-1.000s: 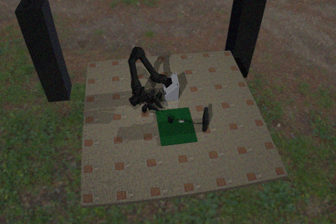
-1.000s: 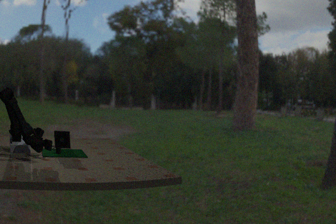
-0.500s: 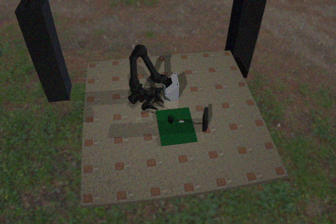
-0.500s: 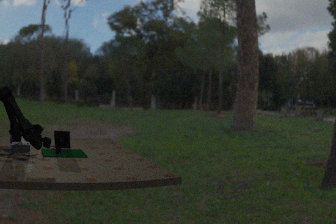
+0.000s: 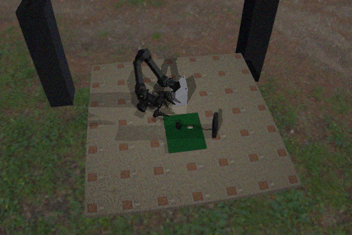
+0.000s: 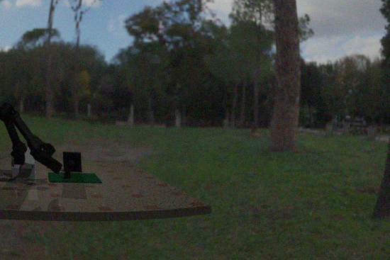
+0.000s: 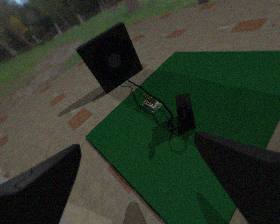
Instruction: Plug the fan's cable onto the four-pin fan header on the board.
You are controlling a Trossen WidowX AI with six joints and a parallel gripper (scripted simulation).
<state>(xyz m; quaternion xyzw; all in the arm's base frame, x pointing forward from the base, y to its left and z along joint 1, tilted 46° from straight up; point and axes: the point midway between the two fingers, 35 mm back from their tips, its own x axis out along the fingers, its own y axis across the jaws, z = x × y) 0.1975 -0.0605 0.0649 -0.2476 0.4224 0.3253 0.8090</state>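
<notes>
The dark plug lies 90 mm ahead of my gripper tip, 60 mm below it and 30 mm to the left of it. Round my gripper tip: black fan (250 mm to the left, 140 mm ahead, 30 mm below); then green board (120 mm ahead, 100 mm below, 60 mm to the left).
</notes>
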